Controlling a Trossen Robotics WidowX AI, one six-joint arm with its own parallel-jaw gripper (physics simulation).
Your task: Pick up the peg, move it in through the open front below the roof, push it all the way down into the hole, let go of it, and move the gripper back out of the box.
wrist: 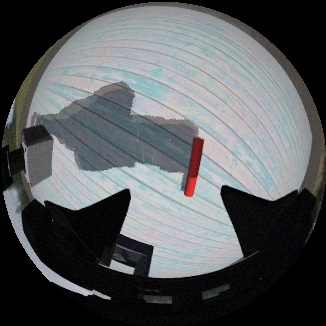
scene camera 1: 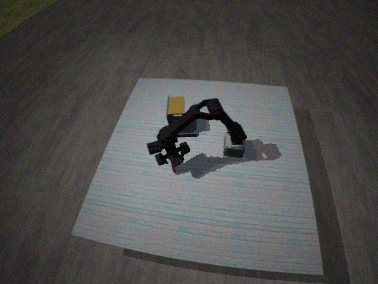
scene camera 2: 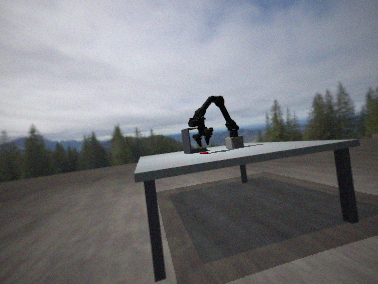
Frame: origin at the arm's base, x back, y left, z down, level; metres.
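Seen in the pictures: gripper, between the fingertips: (wrist: 176, 192) (scene camera 2: 204, 146); arm's base, origin of its link: (wrist: 22, 157) (scene camera 1: 236, 139) (scene camera 2: 234, 136).
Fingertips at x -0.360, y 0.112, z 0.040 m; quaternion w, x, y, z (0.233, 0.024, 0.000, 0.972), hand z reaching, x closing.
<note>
Pixels of each thing's top centre, then the offset from my fingertips to it. "spot": a spot on its surface instead. Level surfaces: height alone.
- red peg, centre of its top: (wrist: 194, 169) (scene camera 1: 172, 165) (scene camera 2: 203, 152) dy +0.016, dx -0.019, dz +0.044 m
- dark box, centre of its top: (scene camera 1: 181, 104) (scene camera 2: 192, 128) dy -0.279, dx +0.036, dz -0.166 m
- yellow roof, a spot on its surface: (scene camera 1: 176, 105) spot: dy -0.272, dx +0.007, dz -0.166 m
- table, height of its surface: dz +0.058 m
The red peg (scene camera 1: 174, 169) (scene camera 2: 204, 153) (wrist: 194, 167) lies flat on the table; in the wrist view it is right of the middle between the fingers and beyond their tips, mostly in the arm's shadow. My gripper (scene camera 1: 172, 155) (scene camera 2: 204, 143) (wrist: 176, 192) is open and empty, above the table near the peg. The dark box (scene camera 1: 189, 134) (scene camera 2: 187, 141) (wrist: 149, 260) has a yellow roof (scene camera 1: 176, 105) and stands behind the gripper in scene camera 1. The arm covers part of the box there. The hole does not show clearly in any view.
The arm's grey base (scene camera 1: 234, 148) (scene camera 2: 234, 143) (wrist: 39, 160) stands on the table (scene camera 1: 210, 215) (scene camera 2: 240, 157) (wrist: 240, 110), right of the box and peg in both scene views. The arm arches over from it. The arm's shadow falls between base and peg.
</note>
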